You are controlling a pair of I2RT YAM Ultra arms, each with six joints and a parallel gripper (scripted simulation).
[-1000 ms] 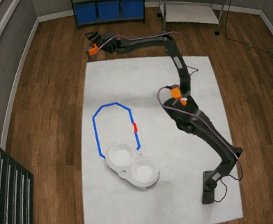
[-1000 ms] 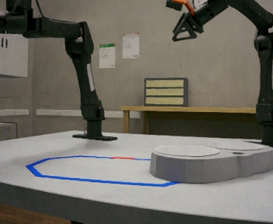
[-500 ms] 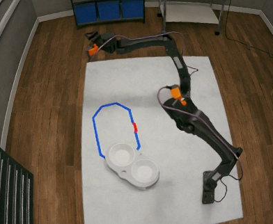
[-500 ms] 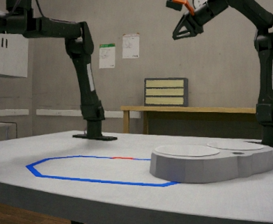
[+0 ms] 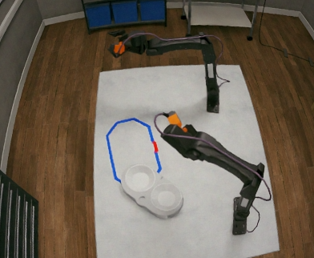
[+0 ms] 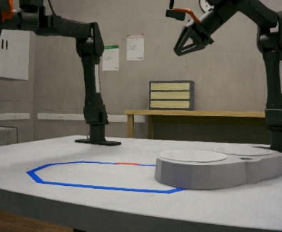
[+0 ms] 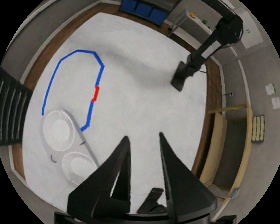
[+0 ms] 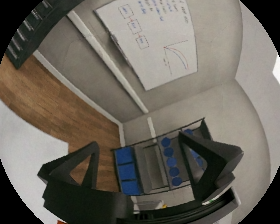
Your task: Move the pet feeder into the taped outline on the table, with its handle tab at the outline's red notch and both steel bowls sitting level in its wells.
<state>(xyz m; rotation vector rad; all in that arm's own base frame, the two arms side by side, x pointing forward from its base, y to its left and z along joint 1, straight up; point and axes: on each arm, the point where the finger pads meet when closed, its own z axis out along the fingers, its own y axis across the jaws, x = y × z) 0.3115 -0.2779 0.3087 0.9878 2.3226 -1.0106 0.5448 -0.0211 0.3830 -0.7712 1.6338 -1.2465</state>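
My left hand is 160 mm short of the grey pet feeder, 130 mm to the right of it and 290 mm above it. Also, from my left hand: blue tape outline: 220 mm ahead, 100 mm to the right, 310 mm below; then steel bowl: 190 mm ahead, 70 mm to the left, 280 mm below.
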